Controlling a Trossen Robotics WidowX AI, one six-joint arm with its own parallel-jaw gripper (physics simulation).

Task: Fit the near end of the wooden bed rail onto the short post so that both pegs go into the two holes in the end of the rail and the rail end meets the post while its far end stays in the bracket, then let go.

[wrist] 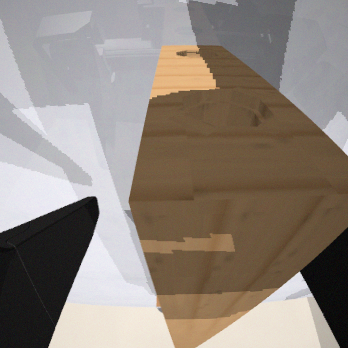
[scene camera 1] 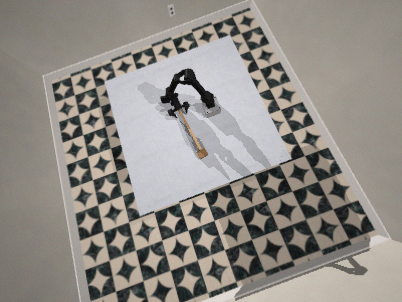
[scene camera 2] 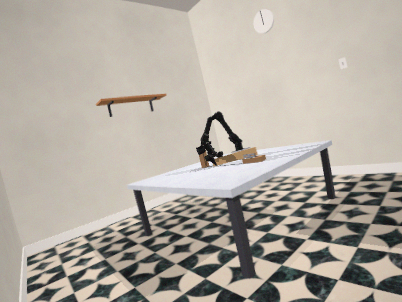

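Seen in the pictures: gripper, fingertip midpoint: (scene camera 2: 219,164); arm's base, link origin: (scene camera 1: 210,104) (scene camera 2: 239,149).
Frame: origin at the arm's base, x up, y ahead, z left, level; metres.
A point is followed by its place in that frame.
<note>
The long wooden bed rail (scene camera 1: 190,128) {x 0.006, y 0.224, z 0.144 m} (scene camera 2: 245,153) {x -0.008, y 0.225, z 0.257 m} (wrist: 235,170) runs from my gripper to the wooden bracket (scene camera 1: 202,154) {x -0.044, y 0.203, z 0.370 m} (scene camera 2: 254,159) {x -0.058, y 0.242, z 0.344 m}, with its far end at the bracket. My gripper (scene camera 1: 179,110) {x -0.068, y 0.258, z -0.017 m} (scene camera 2: 214,158) {x -0.068, y 0.258, z -0.017 m} (wrist: 184,202) {x -0.068, y 0.258, z -0.017 m} is open, its fingers on either side of the rail's near end, holding nothing. In the wrist view that near end is large and close, and its end face shows two dark hole-like marks. The short post (scene camera 2: 203,161) {x -0.024, y 0.302, z -0.171 m} stands upright beside my gripper in scene camera 2; the arm hides it in scene camera 1. The fingers hide the space between post and rail there.
The white table (scene camera 1: 125,150) {x -0.079, y 0.824, z 0.101 m} (scene camera 2: 185,181) {x -0.080, y 0.720, z 0.122 m} carries all of these. My arm's base (scene camera 1: 211,110) {x 0.001, y 0.011, z 0.056 m} stands on the table beside the rail, and the arm arches over toward the post. Long shadows fall across the table. A wall shelf (scene camera 2: 131,99) hangs well away.
</note>
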